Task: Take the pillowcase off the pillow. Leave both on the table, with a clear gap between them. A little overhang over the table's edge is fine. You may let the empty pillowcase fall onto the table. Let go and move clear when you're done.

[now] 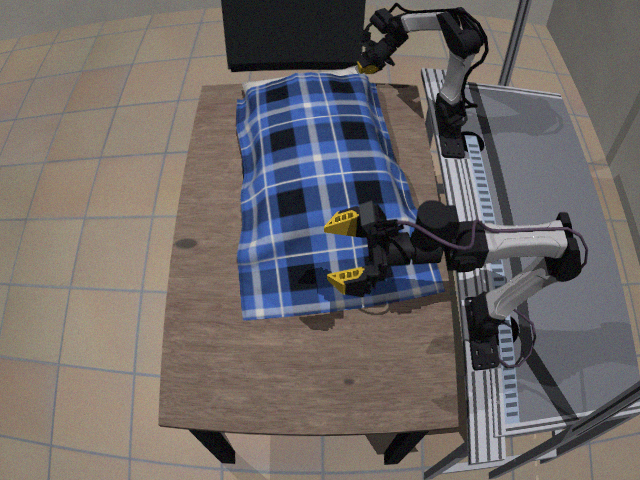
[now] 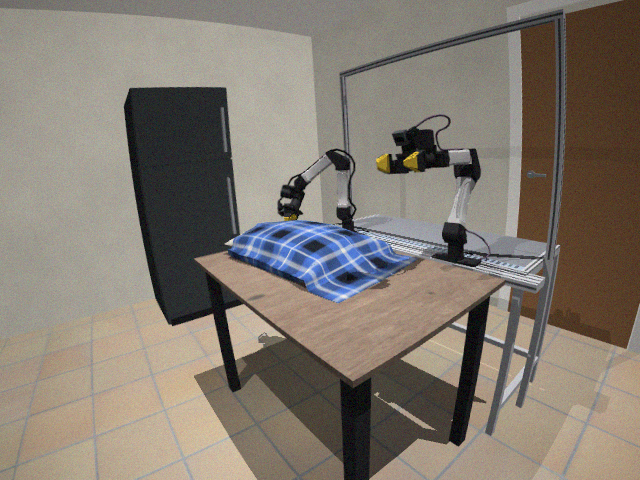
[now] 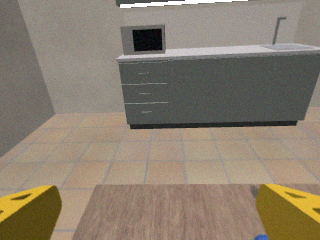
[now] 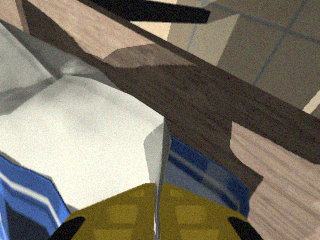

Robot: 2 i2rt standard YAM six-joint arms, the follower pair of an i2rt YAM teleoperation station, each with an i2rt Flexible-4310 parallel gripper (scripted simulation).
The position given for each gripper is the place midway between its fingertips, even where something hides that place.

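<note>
The left gripper [image 1: 325, 252] shares the scene with the right gripper [image 1: 360, 72]. Image 2 shows the left gripper [image 2: 390, 163] as well, and image 3 likewise shows the left gripper [image 3: 158, 193]. In image 4 the right gripper [image 4: 157, 192] appears too, and so does a white pillow [image 4: 73, 125].
</note>
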